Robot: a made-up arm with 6 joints. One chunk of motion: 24 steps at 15 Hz.
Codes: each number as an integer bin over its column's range. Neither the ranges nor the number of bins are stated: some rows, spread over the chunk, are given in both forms.
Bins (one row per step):
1: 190 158 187 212 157 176
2: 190 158 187 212 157 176
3: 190 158 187 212 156 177
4: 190 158 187 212 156 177
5: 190 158 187 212 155 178
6: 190 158 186 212 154 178
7: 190 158 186 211 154 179
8: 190 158 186 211 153 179
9: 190 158 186 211 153 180
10: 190 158 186 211 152 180
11: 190 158 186 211 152 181
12: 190 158 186 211 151 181
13: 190 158 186 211 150 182
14: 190 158 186 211 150 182
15: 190 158 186 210 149 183
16: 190 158 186 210 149 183
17: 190 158 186 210 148 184
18: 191 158 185 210 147 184
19: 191 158 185 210 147 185
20: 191 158 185 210 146 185
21: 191 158 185 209 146 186
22: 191 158 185 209 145 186
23: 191 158 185 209 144 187
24: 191 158 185 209 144 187
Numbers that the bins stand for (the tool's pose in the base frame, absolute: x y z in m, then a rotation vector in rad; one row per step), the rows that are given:
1: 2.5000 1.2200 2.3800 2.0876 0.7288 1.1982
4: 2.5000 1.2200 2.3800 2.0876 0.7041 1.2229
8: 2.5000 1.2200 2.3400 2.0629 0.6300 1.2724
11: 2.5000 1.2200 2.3400 2.0629 0.6053 1.3218
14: 2.5000 1.2200 2.3400 2.0629 0.5559 1.3465
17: 2.5000 1.2200 2.3400 2.0382 0.5065 1.3959
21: 2.5400 1.2200 2.3000 2.0135 0.4571 1.4453
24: 2.5400 1.2200 2.3000 2.0135 0.4076 1.4700
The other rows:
2: 2.5000 1.2200 2.3800 2.0876 0.7288 1.1982
3: 2.5000 1.2200 2.3800 2.0876 0.7041 1.2229
5: 2.5000 1.2200 2.3800 2.0876 0.6794 1.2476
6: 2.5000 1.2200 2.3400 2.0876 0.6547 1.2476
7: 2.5000 1.2200 2.3400 2.0629 0.6547 1.2724
9: 2.5000 1.2200 2.3400 2.0629 0.6300 1.2971
10: 2.5000 1.2200 2.3400 2.0629 0.6053 1.2971
12: 2.5000 1.2200 2.3400 2.0629 0.5806 1.3218
13: 2.5000 1.2200 2.3400 2.0629 0.5559 1.3465
15: 2.5000 1.2200 2.3400 2.0382 0.5312 1.3712
16: 2.5000 1.2200 2.3400 2.0382 0.5312 1.3712
18: 2.5400 1.2200 2.3000 2.0382 0.4818 1.3959
19: 2.5400 1.2200 2.3000 2.0382 0.4818 1.4206
20: 2.5400 1.2200 2.3000 2.0382 0.4571 1.4206
22: 2.5400 1.2200 2.3000 2.0135 0.4324 1.4453
23: 2.5400 1.2200 2.3000 2.0135 0.4076 1.4700

